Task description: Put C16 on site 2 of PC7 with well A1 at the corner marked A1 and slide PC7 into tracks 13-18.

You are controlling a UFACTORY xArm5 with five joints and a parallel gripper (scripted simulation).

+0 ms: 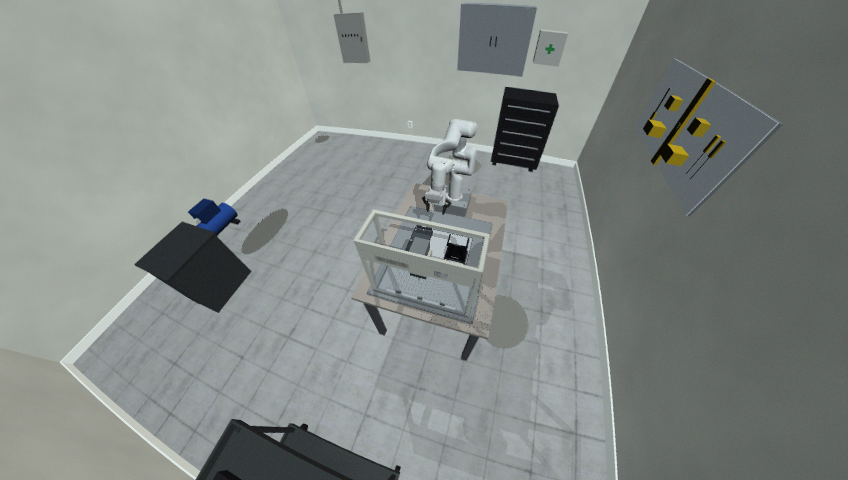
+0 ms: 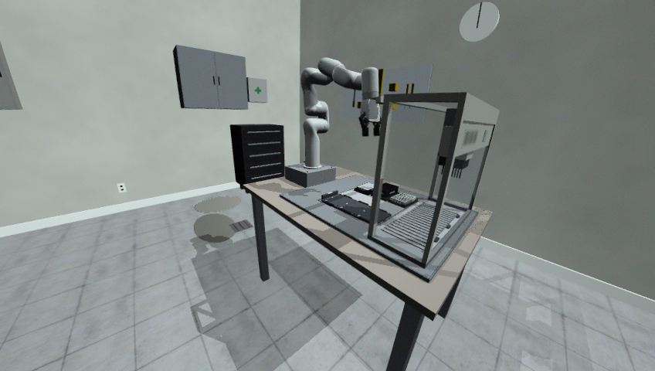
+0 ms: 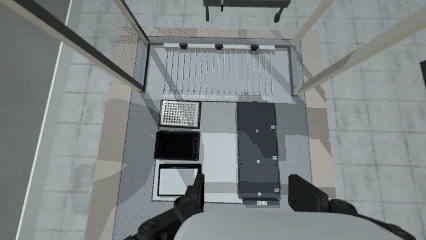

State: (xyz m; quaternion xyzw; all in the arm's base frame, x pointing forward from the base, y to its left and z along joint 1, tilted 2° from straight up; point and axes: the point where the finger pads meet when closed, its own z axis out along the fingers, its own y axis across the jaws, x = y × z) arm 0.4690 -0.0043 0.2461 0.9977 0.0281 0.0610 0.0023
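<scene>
The nest S1 is 9 cm behind my hand, 14 cm to the left of it and 33 cm below it. Also, from my hand: post: 24 cm ahead, 25 cm to the right, 9 cm below; then beige pipetting head: 36 cm ahead, 4 cm to the left, 1 cm above; then carrier PC7: 3 cm ahead, 12 cm to the right, 32 cm below.
</scene>
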